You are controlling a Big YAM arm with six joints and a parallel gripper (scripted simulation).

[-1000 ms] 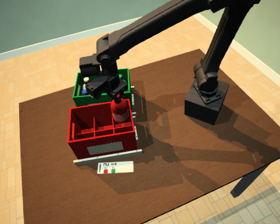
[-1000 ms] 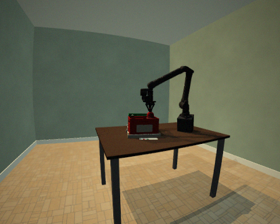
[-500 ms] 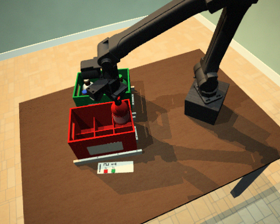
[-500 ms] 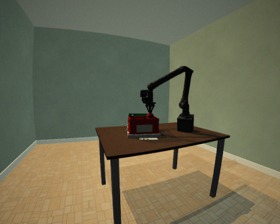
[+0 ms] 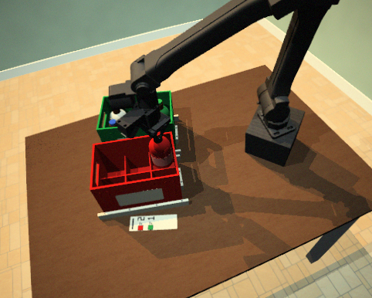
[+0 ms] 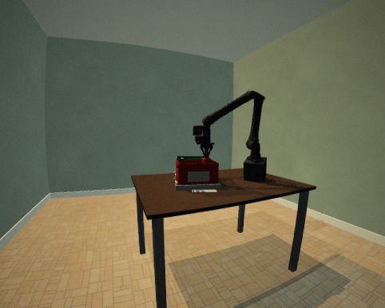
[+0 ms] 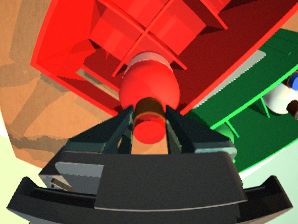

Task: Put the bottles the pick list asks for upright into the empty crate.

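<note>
Right now the red bottle is 6 cm below my hand and 1 cm behind it. Round my hand: blue-capped bottle (18 cm to the right, 13 cm below, 13 cm ahead); red crate (13 cm below, 9 cm ahead, 3 cm to the left); green crate (20 cm to the right, 13 cm below, 3 cm ahead).
</note>
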